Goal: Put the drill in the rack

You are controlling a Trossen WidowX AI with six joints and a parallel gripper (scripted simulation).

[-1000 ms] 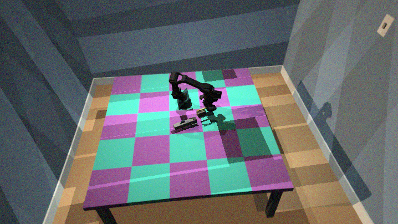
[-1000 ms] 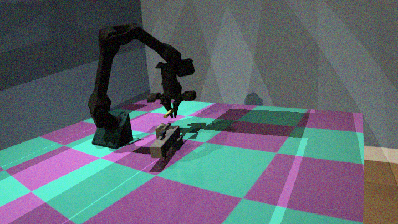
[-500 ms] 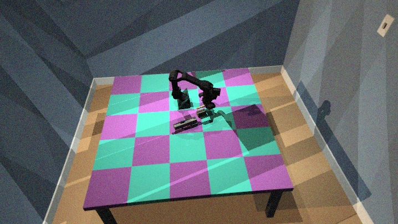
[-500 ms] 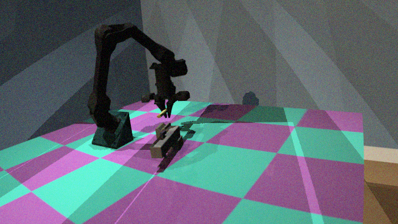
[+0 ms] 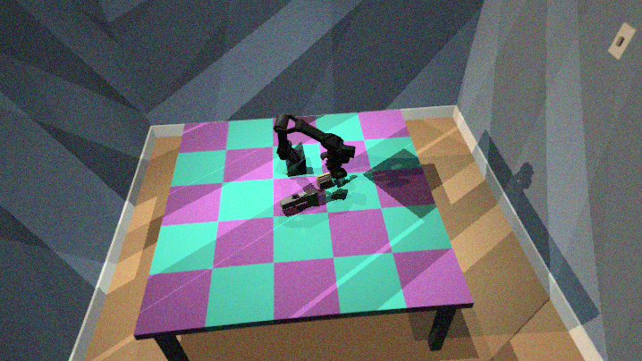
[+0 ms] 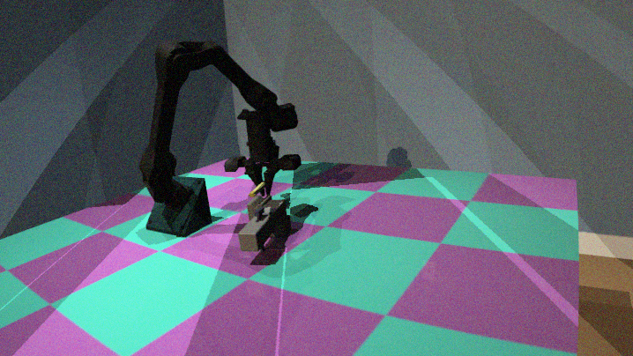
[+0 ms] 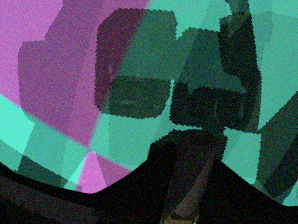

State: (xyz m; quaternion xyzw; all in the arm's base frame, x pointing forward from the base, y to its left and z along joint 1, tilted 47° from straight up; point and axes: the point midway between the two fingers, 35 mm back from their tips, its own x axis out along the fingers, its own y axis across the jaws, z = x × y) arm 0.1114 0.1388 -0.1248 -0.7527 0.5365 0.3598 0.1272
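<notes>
Now: the drill 4 cm to the right of my gripper tip, 3 cm above it and 2 cm ahead of it. The rest, counted from my gripper tip: dark block: 17 cm to the right, 16 cm ahead, 1 cm above.
</notes>
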